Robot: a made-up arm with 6 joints. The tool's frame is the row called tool.
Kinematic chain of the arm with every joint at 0, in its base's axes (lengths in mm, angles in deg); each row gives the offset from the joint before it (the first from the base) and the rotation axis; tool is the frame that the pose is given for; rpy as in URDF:
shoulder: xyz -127.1 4 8.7 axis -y
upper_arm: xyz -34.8 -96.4 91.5 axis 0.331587 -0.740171 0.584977
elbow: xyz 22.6 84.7 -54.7 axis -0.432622 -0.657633 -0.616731
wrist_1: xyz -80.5 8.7 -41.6 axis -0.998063 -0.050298 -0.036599
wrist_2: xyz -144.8 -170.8 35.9 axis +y
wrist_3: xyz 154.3 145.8 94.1 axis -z
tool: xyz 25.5 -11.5 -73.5 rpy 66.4 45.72 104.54
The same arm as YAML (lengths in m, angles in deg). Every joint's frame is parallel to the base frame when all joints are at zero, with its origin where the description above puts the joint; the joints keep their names.
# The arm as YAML. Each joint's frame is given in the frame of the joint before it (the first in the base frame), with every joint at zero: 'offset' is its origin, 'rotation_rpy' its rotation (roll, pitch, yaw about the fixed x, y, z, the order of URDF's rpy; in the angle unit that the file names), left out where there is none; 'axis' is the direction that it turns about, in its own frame. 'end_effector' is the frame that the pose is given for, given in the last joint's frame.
length_unit: m
angle_unit: deg
chain:
  - id: shoulder
    offset: [-0.1271, 0.004, 0.0087]
    axis: [0.0, -1.0, 0.0]
  - id: upper_arm
    offset: [-0.0348, -0.0964, 0.0915]
    axis: [0.331587, -0.740171, 0.584977]
  - id: elbow
    offset: [0.0226, 0.0847, -0.0547]
    axis: [-0.432622, -0.657633, -0.616731]
  - id: wrist_1
    offset: [-0.0805, 0.0087, -0.0416]
    axis: [-0.998063, -0.050298, -0.036599]
  - id: wrist_2
    offset: [-0.1448, -0.1708, 0.0359]
    axis: [0.0, 1.0, 0.0]
  - id: wrist_3
    offset: [0.1543, 0.1458, 0.0941]
    axis: [0.0, 0.0, -1.0]
end_effector:
  offset: [0.0255, -0.0115, -0.0735]
  rotation_rpy: [66.4, 45.72, 104.54]

